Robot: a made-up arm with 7 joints. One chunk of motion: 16 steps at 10 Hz.
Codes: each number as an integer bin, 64 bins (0 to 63) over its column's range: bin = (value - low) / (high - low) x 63, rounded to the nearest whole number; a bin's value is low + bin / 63 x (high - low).
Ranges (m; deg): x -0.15..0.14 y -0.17..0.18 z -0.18..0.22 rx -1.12..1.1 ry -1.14..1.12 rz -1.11..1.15
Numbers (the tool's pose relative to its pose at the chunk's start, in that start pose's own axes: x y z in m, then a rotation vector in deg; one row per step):
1: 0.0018 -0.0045 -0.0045 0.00 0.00 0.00
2: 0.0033 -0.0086 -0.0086 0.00 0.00 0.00
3: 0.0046 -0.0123 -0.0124 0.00 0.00 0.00
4: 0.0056 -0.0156 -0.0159 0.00 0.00 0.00
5: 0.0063 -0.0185 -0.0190 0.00 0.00 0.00
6: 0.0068 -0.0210 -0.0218 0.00 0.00 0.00
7: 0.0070 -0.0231 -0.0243 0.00 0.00 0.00
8: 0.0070 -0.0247 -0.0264 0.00 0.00 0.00
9: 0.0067 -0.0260 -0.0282 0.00 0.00 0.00
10: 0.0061 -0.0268 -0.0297 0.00 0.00 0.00
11: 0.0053 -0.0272 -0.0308 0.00 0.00 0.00
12: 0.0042 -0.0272 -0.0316 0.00 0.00 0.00
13: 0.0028 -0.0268 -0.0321 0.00 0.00 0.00
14: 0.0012 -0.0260 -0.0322 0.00 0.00 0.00
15: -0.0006 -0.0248 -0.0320 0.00 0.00 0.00
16: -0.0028 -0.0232 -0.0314 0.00 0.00 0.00
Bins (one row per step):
1: 33 30 28 32 32 31
2: 33 29 27 32 32 31
3: 34 28 26 32 32 31
4: 34 28 26 32 32 31
5: 34 27 25 32 32 31
6: 34 27 25 32 32 31
7: 34 26 25 32 32 31
8: 34 26 24 32 32 31
9: 34 26 24 32 32 31
10: 34 26 24 32 32 31
11: 34 26 23 32 32 31
12: 33 26 23 32 32 31
13: 33 26 23 32 32 31
14: 33 26 23 32 32 31
15: 32 26 23 32 32 31
16: 32 26 23 32 32 31

